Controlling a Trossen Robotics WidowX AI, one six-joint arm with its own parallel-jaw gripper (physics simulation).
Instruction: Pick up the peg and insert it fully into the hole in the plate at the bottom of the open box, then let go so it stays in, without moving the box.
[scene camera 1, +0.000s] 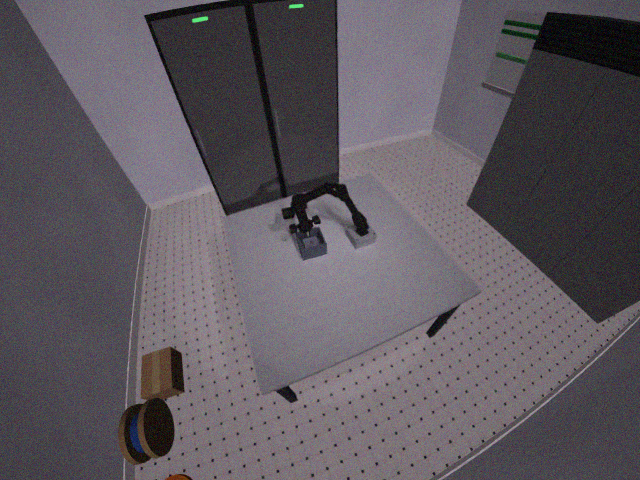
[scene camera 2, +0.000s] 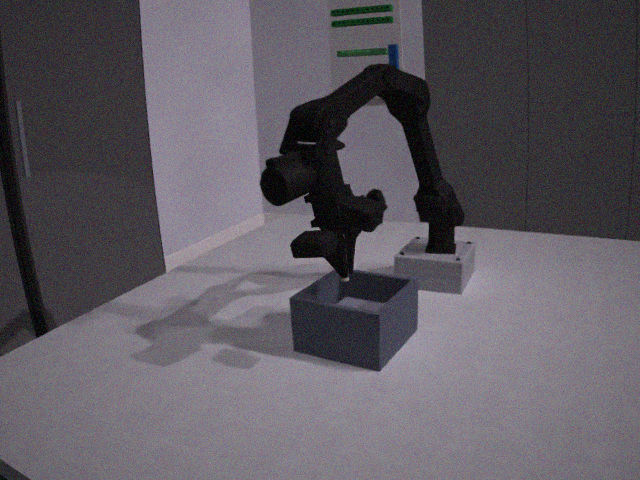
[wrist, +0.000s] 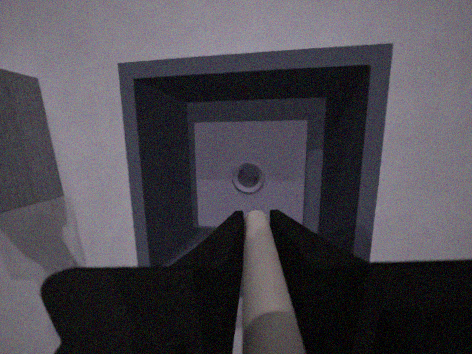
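Seen in the pictures: gripper, fingertip midpoint: (scene camera 1: 308, 234) (scene camera 2: 347, 275) (wrist: 256, 218); arm's base, origin of the base link: (scene camera 1: 361, 231) (scene camera 2: 441, 249).
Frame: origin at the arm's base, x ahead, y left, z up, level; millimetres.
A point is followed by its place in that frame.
Note:
My gripper (scene camera 2: 346, 276) {x 318, y -137, z 52 mm} (wrist: 256, 218) {x 318, y -137, z 52 mm} is shut on the peg (wrist: 265, 270) {x 324, y -137, z 97 mm}, a pale cream rod. In scene camera 2 the peg's light tip (scene camera 2: 345, 279) {x 323, y -139, z 47 mm} shows at the fingertips, at about the height of the box rim. The open blue-grey box (scene camera 1: 313, 252) {x 339, y -49, z -19 mm} (scene camera 2: 336, 330) {x 389, y -140, z -14 mm} (wrist: 127, 165) {x 238, y -90, z 27 mm} stands on the table below the gripper. The light plate (wrist: 215, 145) {x 291, y -92, z -13 mm} lies at the bottom of the box, with a round, ringed hole (wrist: 248, 175) near its middle. In the wrist view the hole shows beyond the peg's tip. In scene camera 1 the peg is too small to make out.
The arm's light base block (scene camera 1: 363, 240) {x 33, y 57, z -10 mm} (scene camera 2: 429, 273) {x 72, y -20, z -31 mm} (wrist: 25, 145) {x 70, y -31, z -40 mm} stands beside the box on the pale table (scene camera 1: 356, 304) {x 318, y 359, z -72 mm} (scene camera 2: 491, 382) {x 420, y 106, z -71 mm}. The box walls rise around the plate on all sides. Dark cabinets stand behind the table. A carton (scene camera 1: 161, 373) and a spool (scene camera 1: 155, 427) are on the floor.

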